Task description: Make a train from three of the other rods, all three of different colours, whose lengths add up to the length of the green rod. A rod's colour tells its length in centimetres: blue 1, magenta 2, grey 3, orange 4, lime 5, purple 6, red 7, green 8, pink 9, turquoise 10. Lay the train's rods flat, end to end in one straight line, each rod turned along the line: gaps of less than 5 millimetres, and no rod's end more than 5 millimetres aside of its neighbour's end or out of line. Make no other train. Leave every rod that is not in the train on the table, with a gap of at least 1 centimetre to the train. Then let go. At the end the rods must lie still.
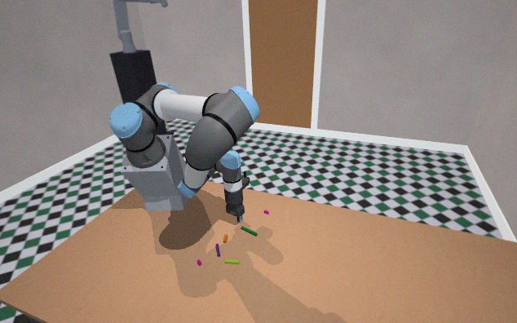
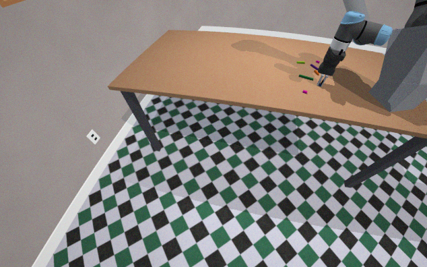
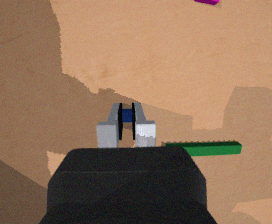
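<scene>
Right now the blue rod is 10 mm below my hand. Also, from my hand: purple rod: 190 mm to the right, 10 mm below; then green rod: 70 mm ahead, 50 mm to the right, 10 mm below; then orange rod: 130 mm to the right, 10 mm below.
</scene>
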